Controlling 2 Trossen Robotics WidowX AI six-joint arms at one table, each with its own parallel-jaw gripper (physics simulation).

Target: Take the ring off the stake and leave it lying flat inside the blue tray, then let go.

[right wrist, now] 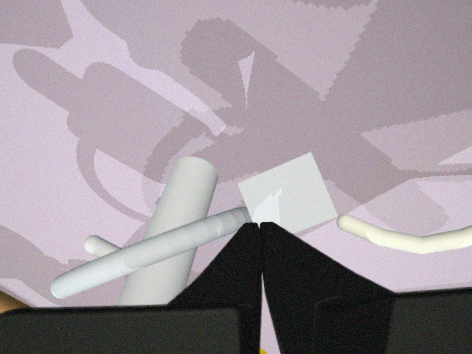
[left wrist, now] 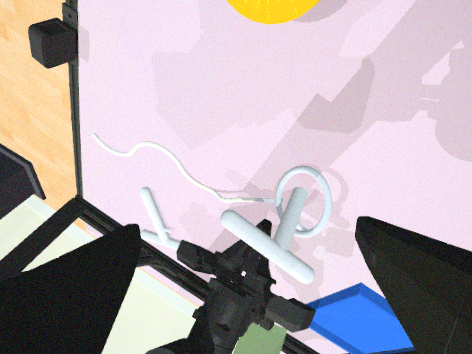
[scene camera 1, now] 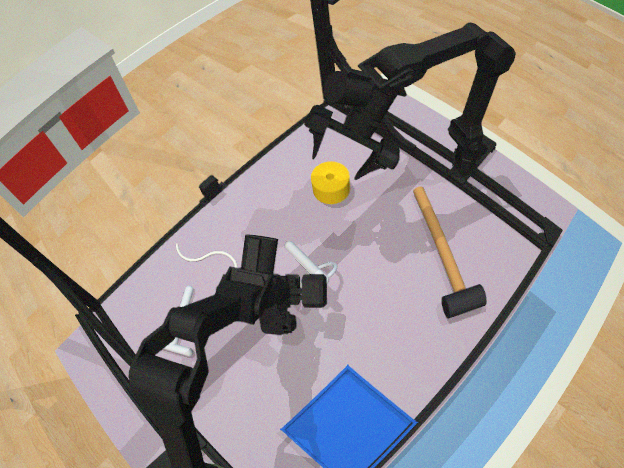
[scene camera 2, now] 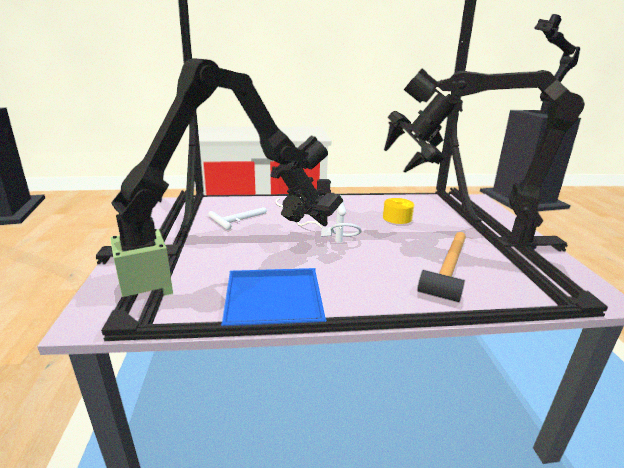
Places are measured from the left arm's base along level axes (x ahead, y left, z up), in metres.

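Pixels of known places: left gripper, between the fingertips: (left wrist: 249, 230) (scene camera 1: 334, 168) (scene camera 2: 394, 161); right gripper, between the fingertips: (right wrist: 258, 236) (left wrist: 268, 220) (scene camera 1: 296, 286) (scene camera 2: 325, 225); left arm's base, origin of its link: (scene camera 1: 465, 160) (scene camera 2: 521, 240); right arm's base, origin of its link: (scene camera 2: 137, 241).
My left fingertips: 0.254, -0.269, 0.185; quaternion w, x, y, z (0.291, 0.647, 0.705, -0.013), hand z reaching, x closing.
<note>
For each thing: its top centre in the pictures, then the offset to it from my left fingertips, as dx, dy, dz. "pt": a spot on its surface instead.
- pale ring, a spot on its surface: (right wrist: 150, 252) pt +0.188, -0.005, -0.152
- white stake, centre of its top: (left wrist: 265, 254) (scene camera 1: 305, 260) (scene camera 2: 340, 201) +0.162, -0.016, -0.093
- small pale block, a spot on its surface: (right wrist: 295, 192) pt +0.188, -0.046, -0.190
- blue tray, centre of its top: (scene camera 1: 349, 427) (scene camera 2: 273, 292) (left wrist: 363, 335) +0.453, +0.160, -0.182
- yellow cylinder, centre of its top: (scene camera 1: 330, 176) (scene camera 2: 399, 203) -0.087, -0.047, -0.154
- mallet, centre of its top: (scene camera 1: 444, 240) (scene camera 2: 453, 249) +0.012, +0.248, -0.154
- white T-shaped piece, centre of its top: (left wrist: 149, 221) (scene camera 1: 175, 315) (scene camera 2: 241, 211) +0.336, -0.281, -0.184
The pale ring (scene camera 1: 334, 269) (scene camera 2: 360, 230) (left wrist: 329, 200) (right wrist: 150, 252) is around the upright post of the white stake (scene camera 1: 301, 255) (scene camera 2: 339, 230) (left wrist: 291, 220) (right wrist: 200, 182), whose crossbar is on top. A small pale block (right wrist: 295, 192) is joined to the ring's side. My right gripper (scene camera 2: 323, 220) (left wrist: 268, 220) (right wrist: 258, 236) is shut and empty, its tips close to where ring and block meet; its fingers are hidden in scene camera 1. My left gripper (scene camera 1: 335, 167) (scene camera 2: 395, 160) is open and empty, high above the table. The blue tray (scene camera 1: 352, 423) (scene camera 2: 274, 297) (left wrist: 355, 320) holds no ring.
A yellow cylinder (scene camera 1: 330, 190) (scene camera 2: 398, 212) (left wrist: 272, 11) stands beyond the stake. A mallet (scene camera 1: 463, 301) (scene camera 2: 441, 285) lies at the right. A pale cord (scene camera 1: 204, 255) (left wrist: 175, 162) (right wrist: 422, 245) and a white T-shaped piece (scene camera 2: 246, 215) (left wrist: 154, 212) lie left of the stake. A black frame edges the table.
</note>
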